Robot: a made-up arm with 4 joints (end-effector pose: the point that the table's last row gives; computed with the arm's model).
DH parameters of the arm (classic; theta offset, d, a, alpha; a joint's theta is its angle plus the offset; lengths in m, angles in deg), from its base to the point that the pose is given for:
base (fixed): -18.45 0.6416 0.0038 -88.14
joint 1: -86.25 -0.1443 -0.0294 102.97
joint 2: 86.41 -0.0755 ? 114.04
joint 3: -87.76 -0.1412 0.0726 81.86
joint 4: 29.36 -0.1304 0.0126 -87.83
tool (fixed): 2.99 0.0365 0 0
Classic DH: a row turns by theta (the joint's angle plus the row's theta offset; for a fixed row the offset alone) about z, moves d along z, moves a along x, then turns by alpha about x.
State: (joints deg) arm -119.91 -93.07 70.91 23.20
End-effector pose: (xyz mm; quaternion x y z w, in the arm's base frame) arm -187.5 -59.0 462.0 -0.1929 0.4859 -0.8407 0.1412
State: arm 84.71 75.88 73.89 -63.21
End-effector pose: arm -361.5 -41.2 701.6 -0.0315 0.7612 0.6469 0.0317
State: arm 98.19 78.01 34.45 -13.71
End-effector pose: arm -379.9 -41.5 698.9 0.0313 0.6955 0.5773 0.4267
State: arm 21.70 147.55 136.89 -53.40
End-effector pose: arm -194.5 -252.5 618.7 0.2151 -0.9186 -0.3220 0.0784
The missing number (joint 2, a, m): 0.1592
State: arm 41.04 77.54 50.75 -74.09
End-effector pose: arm -304.4 -67.1 382.1 -0.3930 0.8088 0.3036 0.3151
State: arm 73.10 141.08 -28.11 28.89
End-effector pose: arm -163.7 -368.9 435.1 -0.5860 -0.0588 0.6933 0.4152
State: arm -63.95 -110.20 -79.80 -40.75
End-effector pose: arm -42.2 19.0 818.7 0.5121 0.2814 0.0844 0.8071
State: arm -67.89 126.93 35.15 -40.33
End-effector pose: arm 109.1 -460.4 595.6 -0.6684 0.1764 -0.5482 0.4707
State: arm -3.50 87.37 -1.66 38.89
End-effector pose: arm 8.6 -240.0 300.0 -0.6440 -0.1964 0.2764 0.6858
